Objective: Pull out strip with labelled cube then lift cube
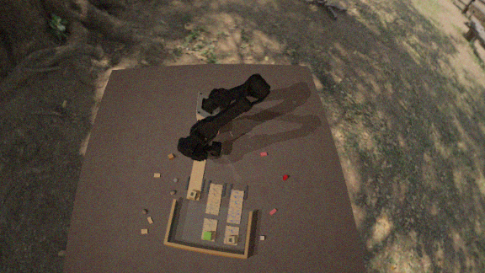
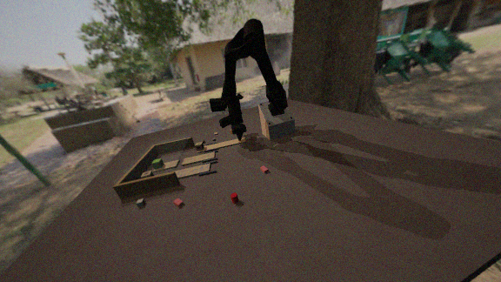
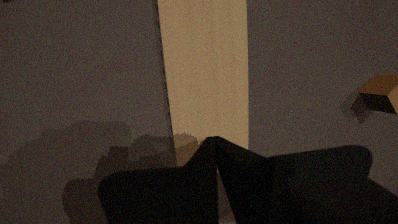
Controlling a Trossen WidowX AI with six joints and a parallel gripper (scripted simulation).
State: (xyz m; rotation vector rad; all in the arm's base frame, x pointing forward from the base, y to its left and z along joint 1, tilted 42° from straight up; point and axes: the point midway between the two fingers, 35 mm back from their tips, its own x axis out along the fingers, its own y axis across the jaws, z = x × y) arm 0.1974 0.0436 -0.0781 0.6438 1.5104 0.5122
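Now: the strip 90 mm ahead of my gripper tip and 10 mm to the right of it. From my gripper tip the other things lie so: grey peg: 130 mm ahead, 100 mm to the right.
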